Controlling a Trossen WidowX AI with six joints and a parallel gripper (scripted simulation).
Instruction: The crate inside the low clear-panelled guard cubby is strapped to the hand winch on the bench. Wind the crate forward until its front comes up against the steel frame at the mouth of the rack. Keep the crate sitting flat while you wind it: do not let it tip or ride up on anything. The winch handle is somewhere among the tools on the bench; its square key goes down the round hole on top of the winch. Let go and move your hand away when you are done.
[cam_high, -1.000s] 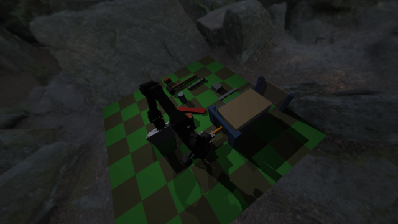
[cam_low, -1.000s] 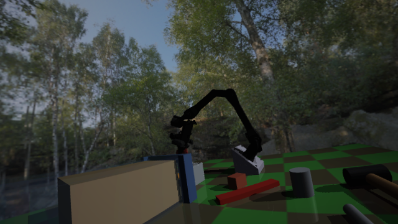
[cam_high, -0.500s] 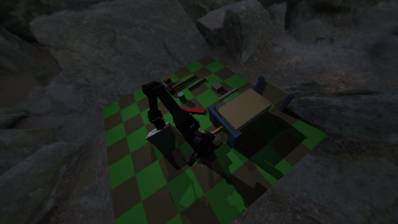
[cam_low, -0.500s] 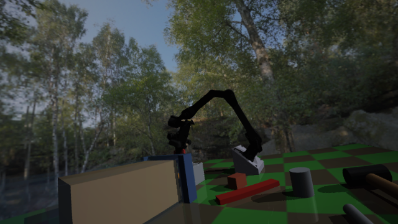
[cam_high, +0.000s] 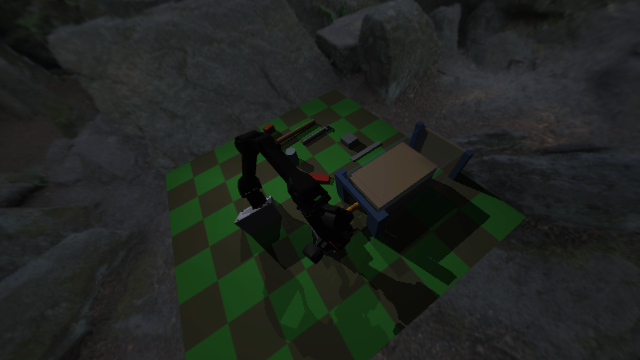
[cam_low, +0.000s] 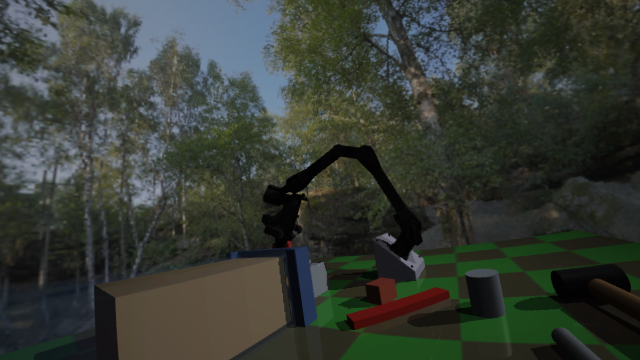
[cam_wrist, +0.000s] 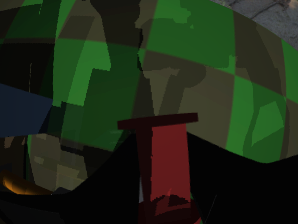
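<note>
Right now the winch handle is 5 cm to the left of my gripper tip and 3 cm below it. Round my gripper tip: winch 1 cm behind, 11 cm to the left, 10 cm below; blue steel frame 17 cm ahead, 11 cm to the left, 2 cm below; red grip 2 cm to the left.
</note>
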